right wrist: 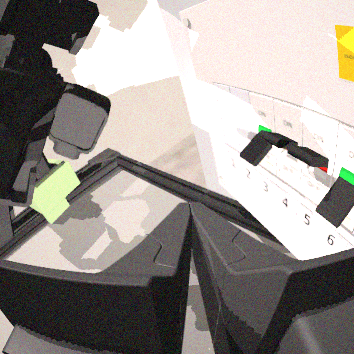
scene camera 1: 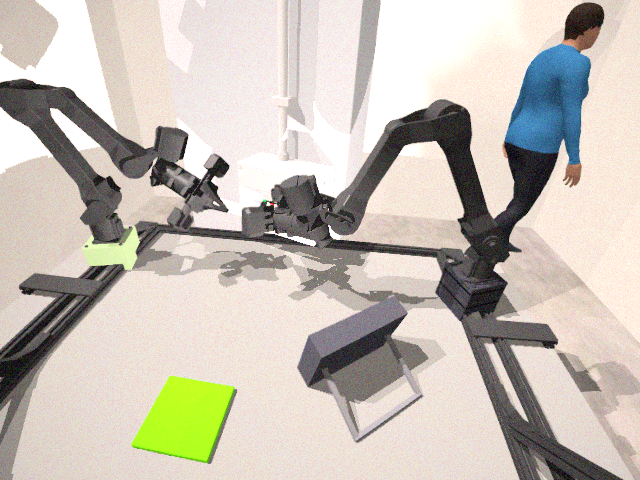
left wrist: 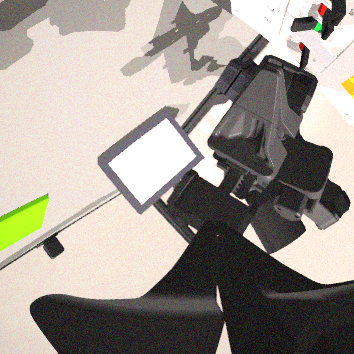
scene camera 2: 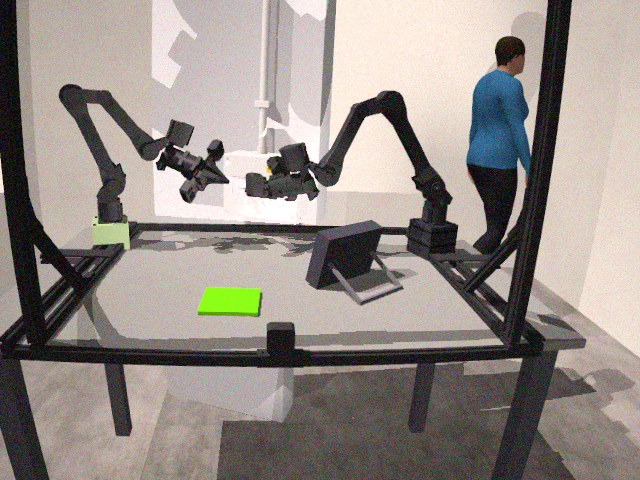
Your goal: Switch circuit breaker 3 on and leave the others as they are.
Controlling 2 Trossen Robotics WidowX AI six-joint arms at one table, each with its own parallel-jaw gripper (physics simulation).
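Places are measured from the left arm's base along level axes (x left, y back, z up), in centimetres.
Pixels of known places: left gripper, fingertip midpoint: (scene camera 1: pixel 227 211) (left wrist: pixel 211 229) (scene camera 2: pixel 229 182); right gripper, fingertip midpoint: (right wrist: pixel 188 211) (left wrist: pixel 271 67); left arm's base, link origin: (right wrist: pixel 39 173) (scene camera 1: pixel 109 236) (scene camera 2: pixel 110 220); right arm's base, link origin: (scene camera 1: pixel 476 272) (scene camera 2: pixel 434 221).
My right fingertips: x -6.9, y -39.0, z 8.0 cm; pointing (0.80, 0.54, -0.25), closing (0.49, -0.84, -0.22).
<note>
Ahead of a thing's pixels: the offset from my right fingertips to its top centre. "pt": to the spot under its first point.
The white breaker panel {pt dx +8.7, dy -0.4, dz +8.2 cm} (scene camera 1: pixel 258 169) (scene camera 2: pixel 238 161) (right wrist: pixel 260 55) stands behind the table, largely hidden by my right arm in the scene views. In the right wrist view it has numbers 1 to 6. A black lever {dx +7.3, dy -1.3, dz -0.4 cm} (right wrist: pixel 256 148) near the low numbers tilts down with green above it. Two levers beside it point up, one {pt dx +3.5, dy -4.6, dz +1.0 cm} (right wrist: pixel 307 155) with red below. Another lever {dx +3.2, dy -6.6, dz -0.4 cm} (right wrist: pixel 335 202) tilts down with green above. I cannot tell which lever is breaker 3's. My right gripper (right wrist: pixel 188 211) is shut and empty, apart from the levers. My left gripper (scene camera 1: pixel 226 210) (scene camera 2: pixel 227 181) (left wrist: pixel 211 229) is shut and empty, left of the panel.
A grey-framed screen {pt dx -37.0, dy -13.6, dz -2.5 cm} (scene camera 1: pixel 356 333) (scene camera 2: pixel 346 248) (left wrist: pixel 150 162) stands tilted on the table at the right. A bright green slab {dx -39.5, dy +14.2, dz -14.3 cm} (scene camera 1: pixel 186 418) (scene camera 2: pixel 230 301) (left wrist: pixel 22 222) lies near the front. A dark frame (scene camera 2: pixel 155 354) edges the table. A person (scene camera 1: pixel 550 103) (scene camera 2: pixel 498 118) stands behind at the right.
</note>
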